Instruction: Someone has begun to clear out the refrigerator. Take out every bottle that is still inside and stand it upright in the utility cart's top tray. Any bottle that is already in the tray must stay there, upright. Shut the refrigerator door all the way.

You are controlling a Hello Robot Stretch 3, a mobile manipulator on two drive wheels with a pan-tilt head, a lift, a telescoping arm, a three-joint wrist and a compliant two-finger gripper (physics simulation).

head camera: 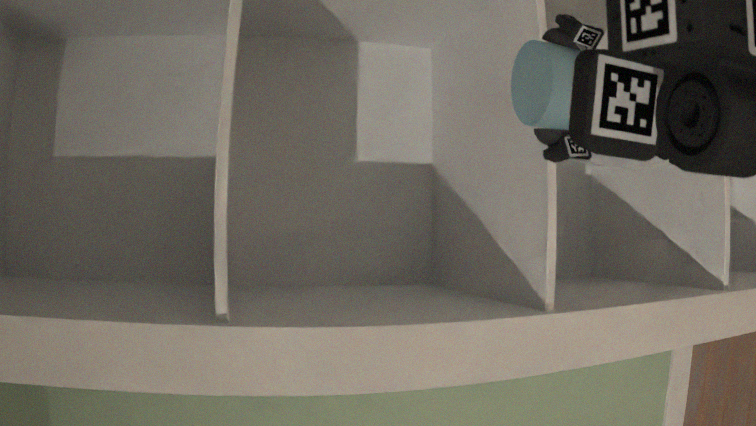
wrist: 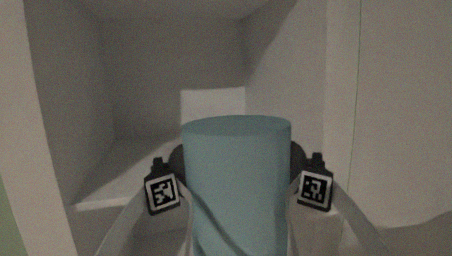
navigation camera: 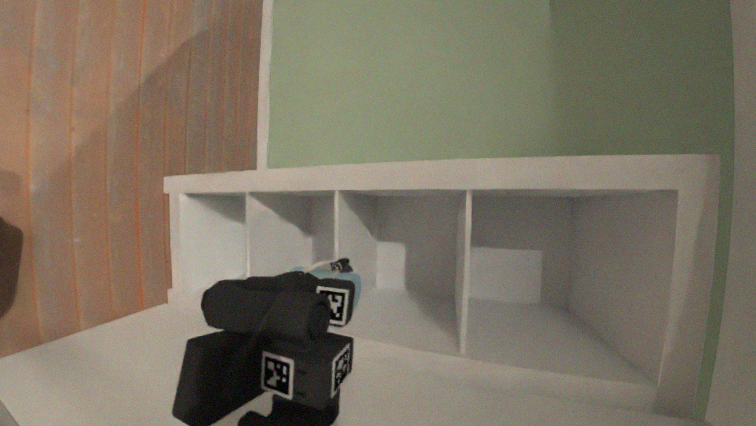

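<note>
The light blue bottle (head camera: 536, 84) (navigation camera: 356, 288) (wrist: 237, 200) is upright between the fingers, its flat top showing. My gripper (head camera: 558, 87) (wrist: 236, 160) is shut on it, one finger against each side. Gripper and bottle are in front of the refrigerator's opening, at the height of a shelf. The white refrigerator (head camera: 290, 359) (navigation camera: 476, 171) (wrist: 37, 125) stands open, and no bottle shows in the visible parts of its compartments. Its open door (navigation camera: 121, 359) (wrist: 405, 110) is a pale panel beside the opening. The bottle's lower part is hidden. The utility cart does not show.
The head and navigation views are turned sideways. Thin shelves (head camera: 224, 158) (navigation camera: 465, 264) (wrist: 100, 204) divide the refrigerator near the gripper. A green wall (head camera: 317, 407) (navigation camera: 449, 79) stands beside it, and a wood-plank floor (head camera: 724, 381) (navigation camera: 95, 158) lies below.
</note>
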